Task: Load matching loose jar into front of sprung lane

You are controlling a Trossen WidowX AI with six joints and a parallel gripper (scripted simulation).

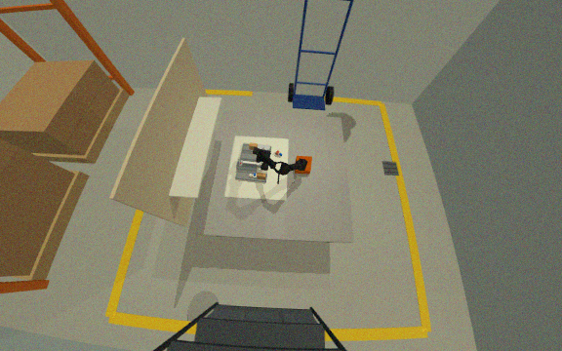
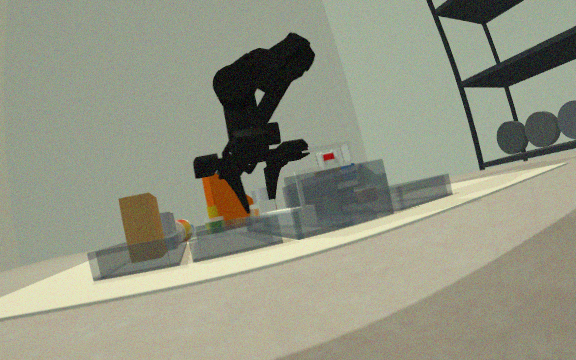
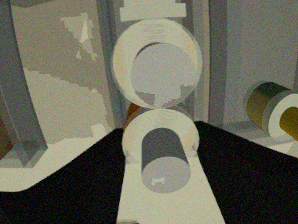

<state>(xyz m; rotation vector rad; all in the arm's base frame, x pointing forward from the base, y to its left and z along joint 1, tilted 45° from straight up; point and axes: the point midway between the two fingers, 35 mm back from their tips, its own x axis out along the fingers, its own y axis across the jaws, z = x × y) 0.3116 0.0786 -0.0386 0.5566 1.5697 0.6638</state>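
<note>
My gripper tip is 15 cm short of the grey housing, 3 cm to the right of it and 1 cm above it.
</note>
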